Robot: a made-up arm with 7 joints.
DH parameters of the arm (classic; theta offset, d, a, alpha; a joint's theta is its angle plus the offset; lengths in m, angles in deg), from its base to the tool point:
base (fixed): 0 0 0 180
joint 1: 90 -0.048 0.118 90
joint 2: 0 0.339 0.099 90
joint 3: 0 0.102 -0.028 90
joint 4: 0 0.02 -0.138 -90
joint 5: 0 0.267 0.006 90
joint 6: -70.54 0 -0.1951 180
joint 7: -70.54 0.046 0.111 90
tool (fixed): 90 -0.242 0 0
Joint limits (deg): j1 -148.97..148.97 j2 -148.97..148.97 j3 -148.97..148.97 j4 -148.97..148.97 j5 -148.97..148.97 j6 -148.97..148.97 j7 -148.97..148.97
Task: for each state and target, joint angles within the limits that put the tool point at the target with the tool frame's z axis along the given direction. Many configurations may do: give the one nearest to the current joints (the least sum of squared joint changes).
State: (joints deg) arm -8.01 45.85 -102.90 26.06 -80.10 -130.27 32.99
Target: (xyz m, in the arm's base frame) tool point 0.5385 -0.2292 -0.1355 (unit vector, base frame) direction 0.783 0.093 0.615
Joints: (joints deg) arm -11.40 76.27 -134.51 38.14 -89.49 -93.68 -18.59
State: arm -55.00 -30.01 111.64 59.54 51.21 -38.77 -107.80
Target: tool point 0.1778 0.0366 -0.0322 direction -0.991 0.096 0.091
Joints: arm -19.68 -50.40 90.42 70.08 75.00 -82.91 -70.55
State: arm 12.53 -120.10 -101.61 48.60 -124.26 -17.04 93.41
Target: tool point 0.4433 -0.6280 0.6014 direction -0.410 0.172 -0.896
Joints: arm 51.96 -98.31 -122.38 96.94 -107.93 -26.63 116.77
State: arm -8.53 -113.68 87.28 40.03 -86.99 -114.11 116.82
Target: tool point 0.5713 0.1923 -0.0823 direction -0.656 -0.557 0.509
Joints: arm 47.84 -117.04 91.49 -1.79 -88.03 -94.52 81.94
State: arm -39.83 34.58 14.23 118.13 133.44 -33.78 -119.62
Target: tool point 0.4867 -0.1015 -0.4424 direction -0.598 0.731 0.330
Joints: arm 11.96 13.80 13.50 130.71 139.59 -45.69 -106.08
